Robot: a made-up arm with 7 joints.
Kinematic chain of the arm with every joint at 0, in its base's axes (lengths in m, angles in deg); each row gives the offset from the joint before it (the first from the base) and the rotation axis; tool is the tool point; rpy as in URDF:
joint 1: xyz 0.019 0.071 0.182 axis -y
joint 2: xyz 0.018 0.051 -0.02 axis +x
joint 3: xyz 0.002 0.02 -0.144 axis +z
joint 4: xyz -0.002 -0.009 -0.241 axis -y
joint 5: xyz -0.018 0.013 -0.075 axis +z
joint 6: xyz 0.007 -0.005 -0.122 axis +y
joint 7: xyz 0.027 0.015 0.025 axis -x
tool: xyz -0.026 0.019 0.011 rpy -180 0 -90
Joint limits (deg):
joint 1: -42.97..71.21
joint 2: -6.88..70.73
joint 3: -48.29..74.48
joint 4: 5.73..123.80
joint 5: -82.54..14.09
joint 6: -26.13..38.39
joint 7: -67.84..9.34
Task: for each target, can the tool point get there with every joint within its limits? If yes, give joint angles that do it. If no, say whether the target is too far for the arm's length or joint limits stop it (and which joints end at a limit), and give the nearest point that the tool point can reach.
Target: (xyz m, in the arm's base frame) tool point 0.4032 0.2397 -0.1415
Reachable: yes | joints 35.24 19.45 -38.65 50.88 -38.00 5.17 -15.47
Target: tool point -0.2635 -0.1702 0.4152
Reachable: no: joint limits stop it (at a limit: joint 1, joint 2, joint 3, joint 4, joint 5, joint 6) | nearest point -0.1174 -0.0059 -0.0905 | short by 0.551 m
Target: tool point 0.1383 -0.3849 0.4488
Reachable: no: joint limits stop it (at a limit: joint 1, joint 2, joint 3, joint 5, joint 6, joint 7) | nearest point 0.3428 -0.0178 0.1820 | short by 0.498 m
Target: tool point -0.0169 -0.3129 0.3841
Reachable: no: joint limits stop it (at a limit: joint 1, joint 2, joint 3, joint 4, joint 5, joint 6, joint 7) | nearest point 0.3170 -0.0022 0.1788 | short by 0.500 m
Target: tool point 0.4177 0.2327 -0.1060
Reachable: yes | joints 35.33 8.25 12.82 58.83 -74.60 14.27 -9.57
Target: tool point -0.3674 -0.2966 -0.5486
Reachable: no: too far | nearest point -0.2338 -0.0049 -0.2960 | short by 0.408 m
